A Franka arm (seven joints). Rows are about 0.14 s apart.
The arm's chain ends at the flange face. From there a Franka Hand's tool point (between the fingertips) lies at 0.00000 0.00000 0.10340 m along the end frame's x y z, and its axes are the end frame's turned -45 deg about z.
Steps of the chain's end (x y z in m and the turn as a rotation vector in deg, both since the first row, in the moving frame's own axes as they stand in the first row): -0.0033, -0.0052, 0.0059, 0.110, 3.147, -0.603; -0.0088, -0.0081, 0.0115, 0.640, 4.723, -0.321; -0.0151, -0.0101, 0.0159, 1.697, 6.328, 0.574; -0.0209, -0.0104, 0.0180, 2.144, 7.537, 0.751; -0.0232, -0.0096, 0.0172, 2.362, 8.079, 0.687; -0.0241, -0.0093, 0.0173, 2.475, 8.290, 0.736; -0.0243, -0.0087, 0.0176, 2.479, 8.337, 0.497
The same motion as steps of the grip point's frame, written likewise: 0.0055, -0.0022, 0.0057, -2.147, 2.303, -0.603; 0.0064, -0.0068, 0.0111, -2.887, 3.792, -0.321; 0.0067, -0.0119, 0.0152, -3.275, 5.675, 0.574; 0.0048, -0.0152, 0.0170, -3.813, 6.846, 0.751; 0.0036, -0.0158, 0.0161, -4.043, 7.383, 0.687; 0.0032, -0.0161, 0.0161, -4.112, 7.612, 0.736; 0.0027, -0.0158, 0.0164, -4.142, 7.648, 0.497
